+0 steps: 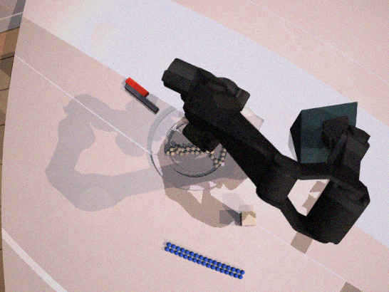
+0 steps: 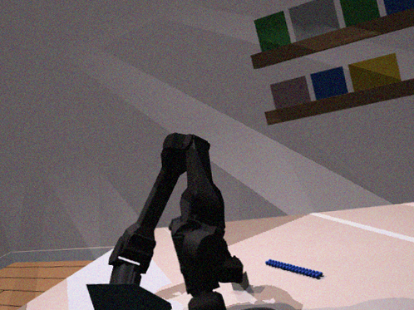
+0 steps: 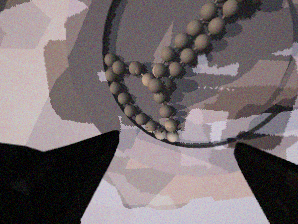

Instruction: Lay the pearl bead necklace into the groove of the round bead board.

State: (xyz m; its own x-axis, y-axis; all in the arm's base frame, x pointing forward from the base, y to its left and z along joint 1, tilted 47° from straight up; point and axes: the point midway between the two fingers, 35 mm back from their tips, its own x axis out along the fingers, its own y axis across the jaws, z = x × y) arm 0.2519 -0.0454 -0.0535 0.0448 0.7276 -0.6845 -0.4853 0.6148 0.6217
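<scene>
My gripper tip is 60 mm short of the round bead board, 20 mm to the right of it and 10 mm above it. Round my gripper tip: small beige cube (210 mm to the left, 20 mm behind); then grey block (170 mm ahead, 150 mm to the right, 20 mm below).
</scene>
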